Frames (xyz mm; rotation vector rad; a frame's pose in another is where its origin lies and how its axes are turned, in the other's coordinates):
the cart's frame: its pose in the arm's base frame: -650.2 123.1 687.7 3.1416 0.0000 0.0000
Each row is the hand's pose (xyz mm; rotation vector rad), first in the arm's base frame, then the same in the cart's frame.
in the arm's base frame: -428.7 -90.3 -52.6 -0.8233 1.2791 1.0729
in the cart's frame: 221.5 213.4 740.3 1.5435 -1.1947 1.4243
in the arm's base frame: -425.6 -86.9 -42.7 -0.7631 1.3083 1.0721
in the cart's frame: 224.6 210.0 730.4 1.5689 -1.2099 1.4764
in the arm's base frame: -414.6 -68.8 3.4 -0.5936 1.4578 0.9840
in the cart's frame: 235.6 191.9 684.3 1.6267 -1.1518 1.7064
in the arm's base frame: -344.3 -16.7 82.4 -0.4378 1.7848 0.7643
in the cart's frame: 305.9 139.8 605.3 1.5345 -0.9080 2.1204
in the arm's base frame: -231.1 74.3 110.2 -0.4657 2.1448 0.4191
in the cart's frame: 419.1 48.8 577.5 1.2333 -0.4745 2.4284
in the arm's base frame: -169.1 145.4 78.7 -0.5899 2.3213 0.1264
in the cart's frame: 481.1 -22.3 609.0 0.9994 -0.1351 2.4821
